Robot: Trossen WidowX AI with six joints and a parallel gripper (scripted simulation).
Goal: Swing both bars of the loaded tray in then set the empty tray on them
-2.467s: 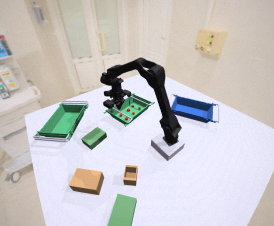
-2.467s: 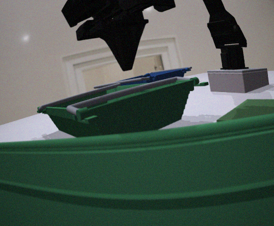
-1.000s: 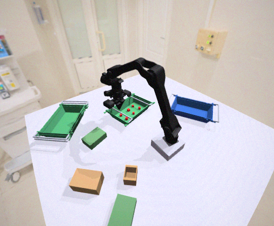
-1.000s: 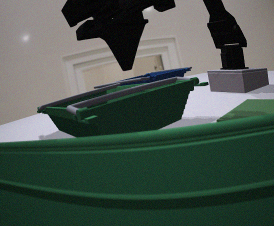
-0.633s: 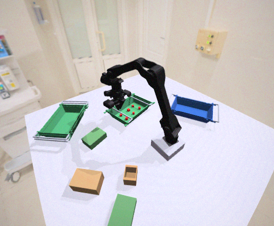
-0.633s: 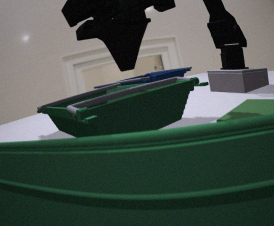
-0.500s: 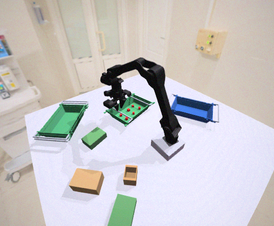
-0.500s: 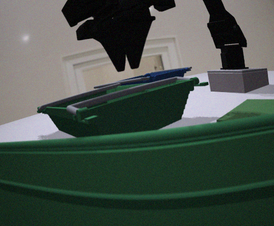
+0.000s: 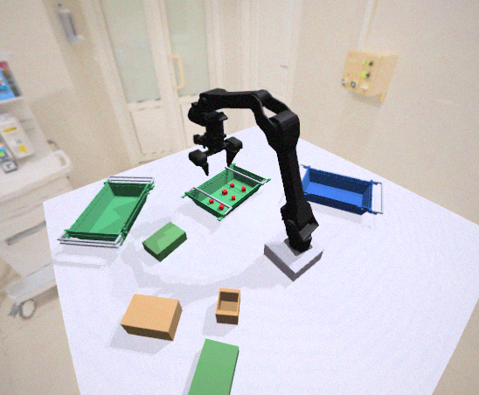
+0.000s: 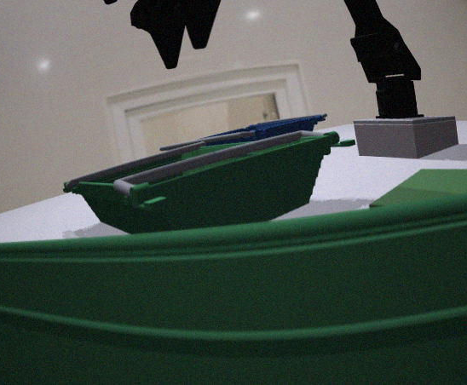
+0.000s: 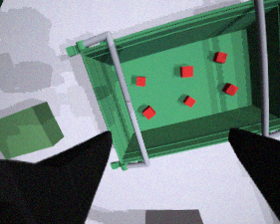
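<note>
My gripper tip is now 430 mm to the left of the blue tray, 180 mm past it and 110 mm above it. From my gripper tip the other things lie so: open box: 400 mm behind, 160 mm to the left, 140 mm below.
</note>
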